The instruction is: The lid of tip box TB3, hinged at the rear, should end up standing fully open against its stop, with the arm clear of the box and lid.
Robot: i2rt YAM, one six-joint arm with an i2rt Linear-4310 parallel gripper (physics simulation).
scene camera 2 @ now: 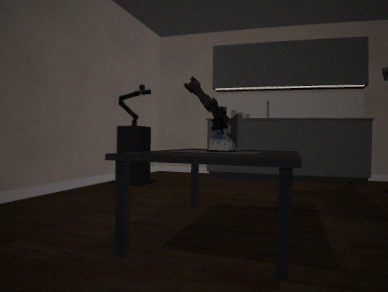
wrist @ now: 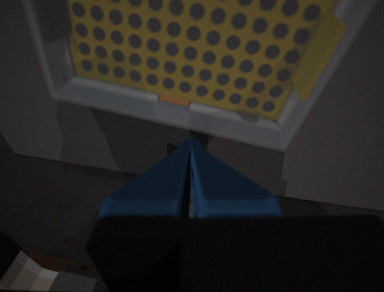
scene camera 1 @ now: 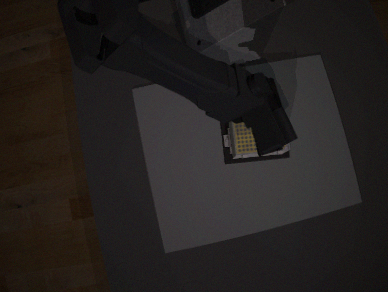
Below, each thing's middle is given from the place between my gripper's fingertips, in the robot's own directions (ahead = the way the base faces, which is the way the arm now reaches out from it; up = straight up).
Scene:
Now: the tip box (scene camera 1: 239,145) 60 mm ahead of my hand, 10 mm to the left of it and 30 mm below it. From my hand the other things lie so: grey mat (scene camera 1: 199,200) (80 mm ahead, 70 mm below).

